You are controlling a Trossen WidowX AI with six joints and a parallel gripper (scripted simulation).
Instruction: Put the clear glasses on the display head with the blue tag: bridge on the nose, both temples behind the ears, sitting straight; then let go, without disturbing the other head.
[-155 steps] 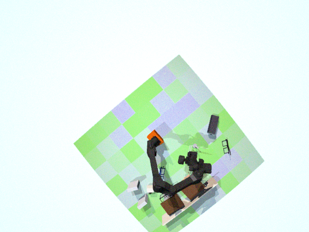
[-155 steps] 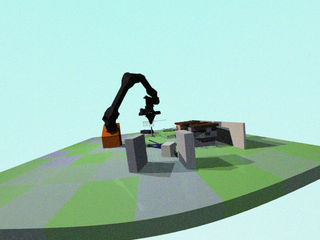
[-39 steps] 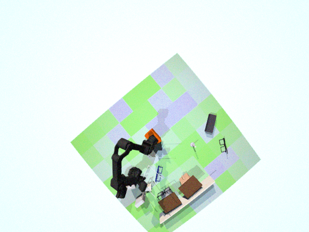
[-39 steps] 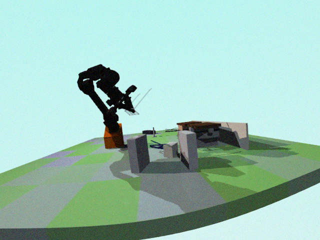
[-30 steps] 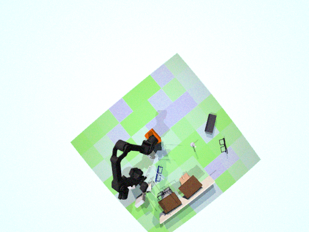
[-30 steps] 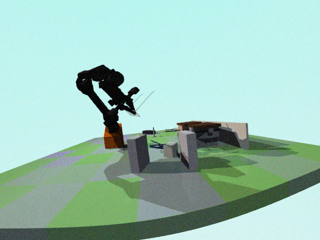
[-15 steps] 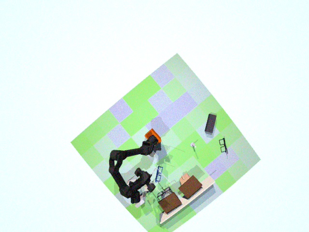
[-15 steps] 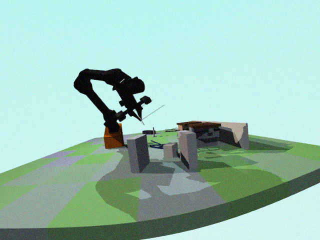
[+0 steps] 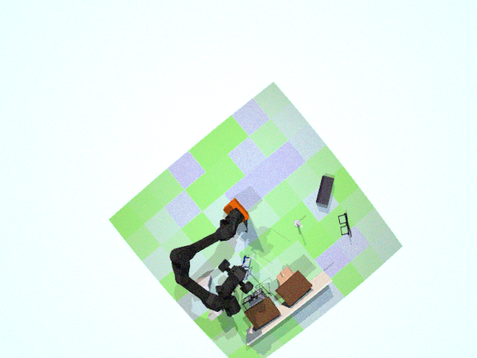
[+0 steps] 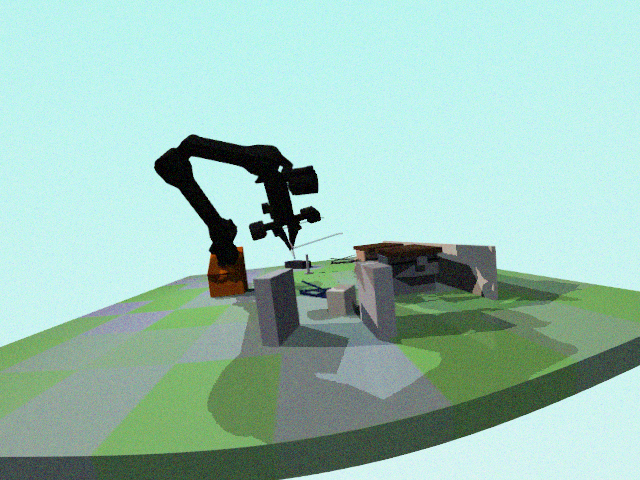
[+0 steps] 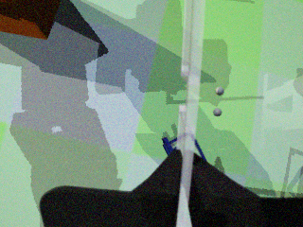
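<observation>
My gripper tip is now 27 cm short of the brown display head, 12 cm to the right of it and 8 cm above it. Also, from my gripper tip: pale wall (39 cm ahead, 8 cm below, 1 cm to the left); then dark box (62 cm to the left, 12 cm below, 2 cm ahead); then pin stand (37 cm to the left, 11 cm below, 6 cm ahead).
</observation>
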